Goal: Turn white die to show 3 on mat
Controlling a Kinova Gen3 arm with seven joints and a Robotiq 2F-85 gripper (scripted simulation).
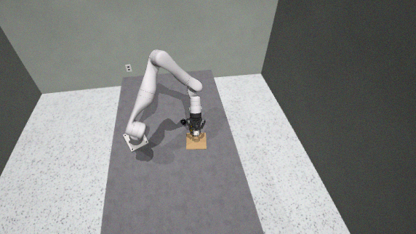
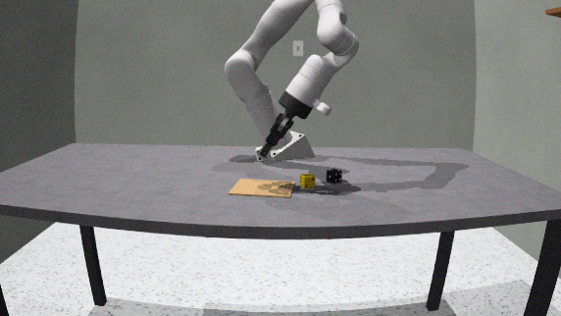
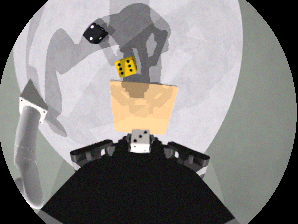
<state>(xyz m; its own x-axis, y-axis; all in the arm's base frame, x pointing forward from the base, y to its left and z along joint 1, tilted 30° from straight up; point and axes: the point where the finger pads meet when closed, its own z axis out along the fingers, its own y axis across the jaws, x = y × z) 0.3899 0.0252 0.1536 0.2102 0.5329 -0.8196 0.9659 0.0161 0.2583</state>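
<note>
Now: hand 10 mm to the left of the white die and 10 mm above it. From my hand the other things lie so: tan mat 10 mm to the right, 90 mm below; yellow die 20 mm behind, 100 mm to the left, 80 mm below; black die 70 mm behind, 180 mm to the left, 80 mm below.
</note>
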